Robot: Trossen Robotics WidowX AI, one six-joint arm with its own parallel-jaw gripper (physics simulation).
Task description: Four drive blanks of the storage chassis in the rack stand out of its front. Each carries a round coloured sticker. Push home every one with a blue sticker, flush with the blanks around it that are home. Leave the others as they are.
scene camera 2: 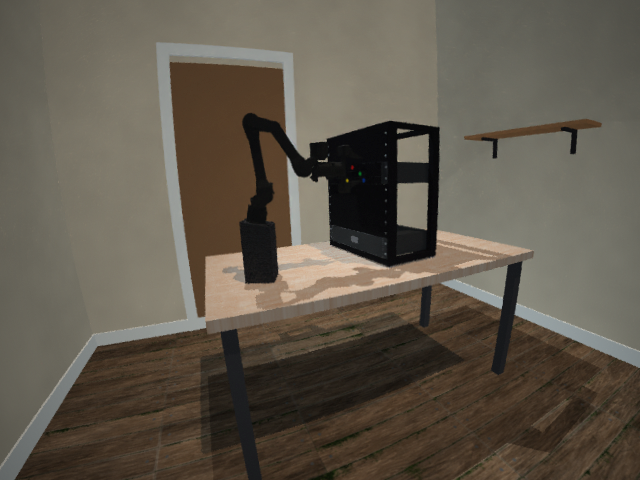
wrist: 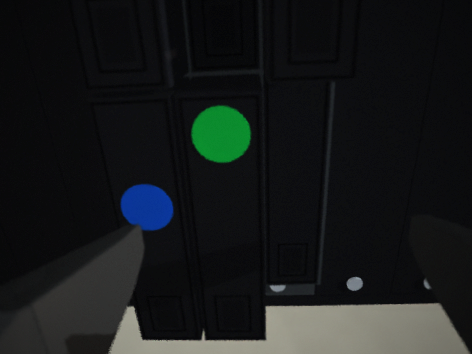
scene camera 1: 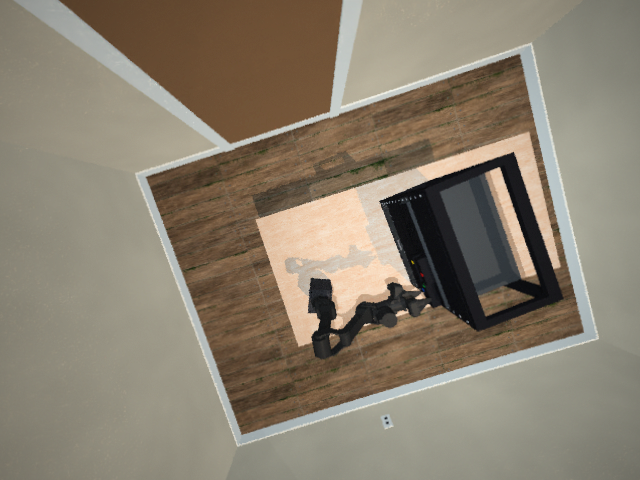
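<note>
The storage chassis sits in the upper part of the black rack. Its front carries a blue sticker, a green sticker, a red sticker and a yellow sticker. In the wrist view the blue and green blanks stand side by side, both proud of the blank to their right. My gripper is open and empty at the chassis front. Its left fingertip overlaps the blue sticker's lower edge; contact cannot be told.
The rack stands on the wooden table. A grey unit fills the rack's bottom. The arm's black pedestal stands on the table before the rack. A wall shelf hangs at the right. Rack screws show in the wrist view.
</note>
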